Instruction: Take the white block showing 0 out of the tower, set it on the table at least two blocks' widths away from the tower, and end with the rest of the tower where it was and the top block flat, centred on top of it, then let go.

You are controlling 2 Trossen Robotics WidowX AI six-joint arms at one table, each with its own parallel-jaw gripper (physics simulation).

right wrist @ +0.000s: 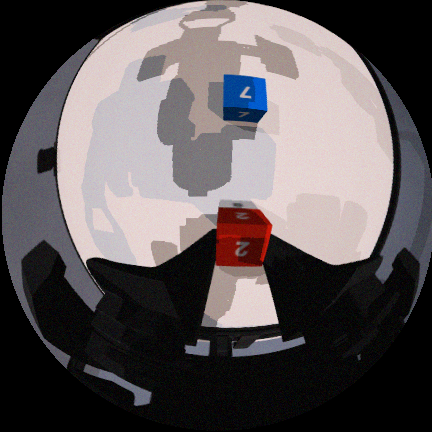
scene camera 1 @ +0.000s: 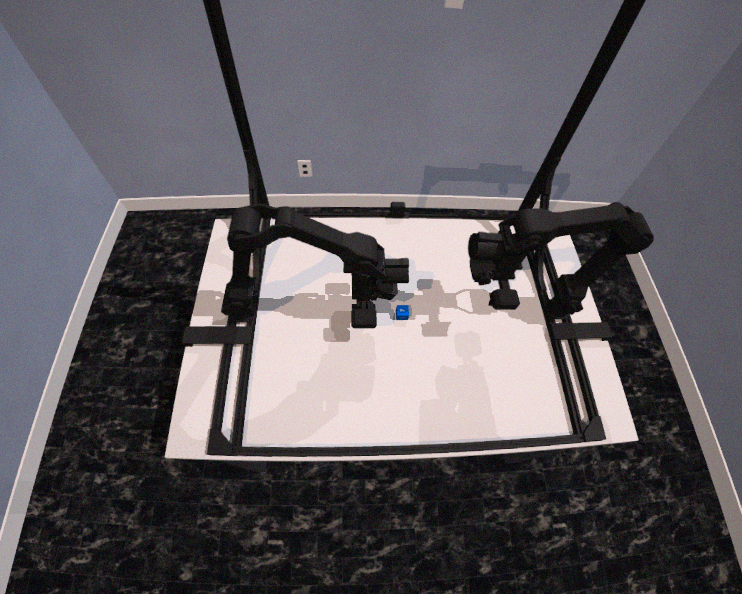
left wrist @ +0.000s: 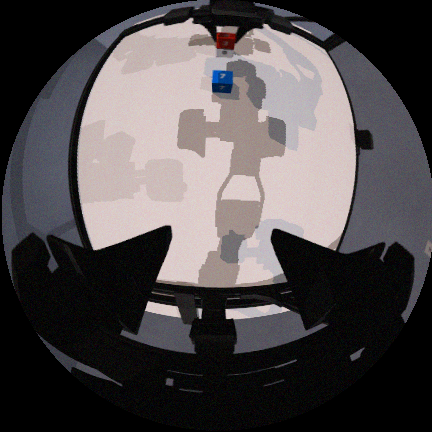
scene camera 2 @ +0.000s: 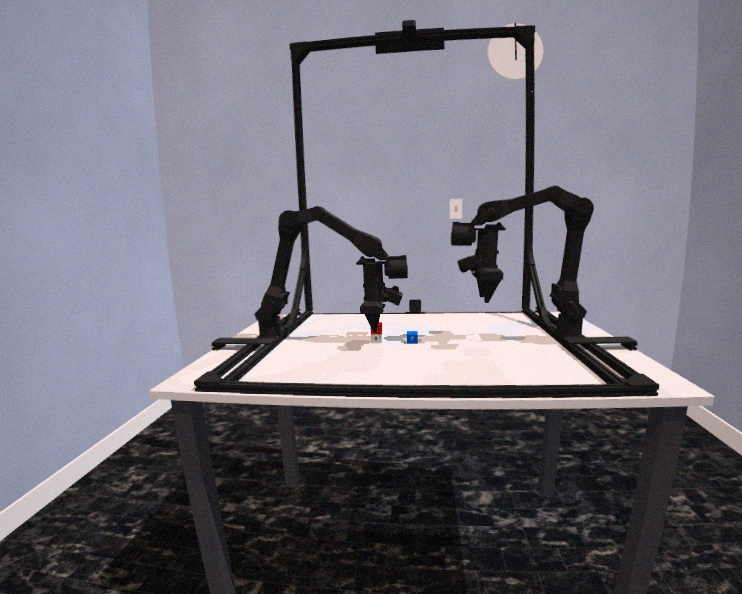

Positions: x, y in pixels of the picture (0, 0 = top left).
Labels:
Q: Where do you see a red block showing 2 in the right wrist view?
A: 242, 234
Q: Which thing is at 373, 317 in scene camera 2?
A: My right gripper.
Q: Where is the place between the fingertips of my right gripper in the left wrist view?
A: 225, 41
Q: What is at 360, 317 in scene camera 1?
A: My right gripper.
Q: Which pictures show my left gripper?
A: Scene camera 1, the left wrist view and scene camera 2 only.

